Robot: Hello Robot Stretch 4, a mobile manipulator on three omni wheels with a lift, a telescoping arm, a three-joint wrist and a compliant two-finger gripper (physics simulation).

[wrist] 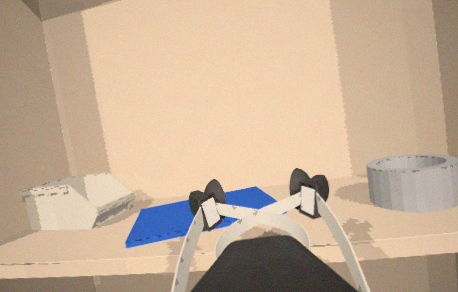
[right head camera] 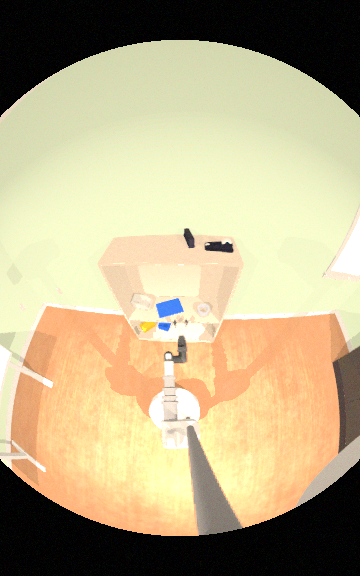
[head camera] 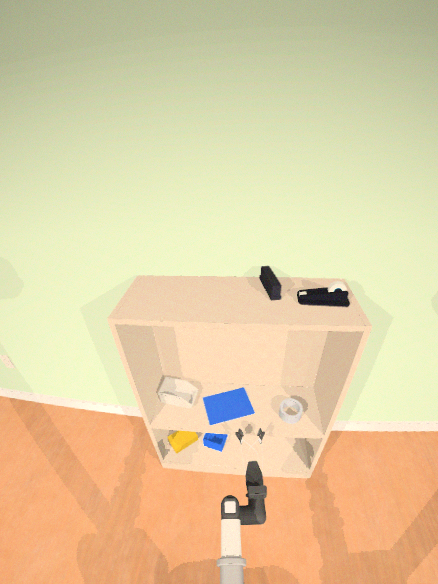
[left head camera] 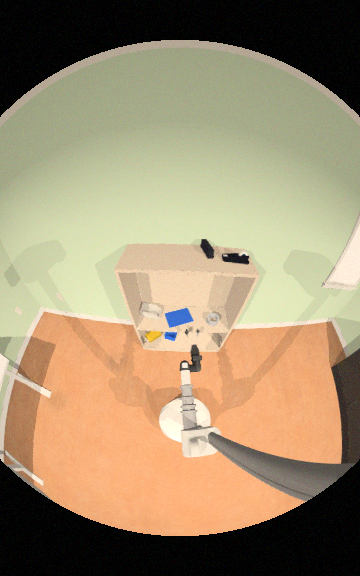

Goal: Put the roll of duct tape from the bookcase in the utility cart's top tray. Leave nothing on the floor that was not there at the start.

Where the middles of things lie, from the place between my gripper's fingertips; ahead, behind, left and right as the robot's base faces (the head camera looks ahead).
Labels:
Right now my hand is 160 mm short of the blue book (head camera: pixel 233 404), 90 mm to the right of it and 60 mm above it. Round my hand: black tape dispenser (head camera: pixel 336 295) (580 mm above, 230 mm to the right, 120 mm ahead); then grey box (head camera: pixel 181 393) (320 mm to the left, 210 mm ahead, 30 mm below).

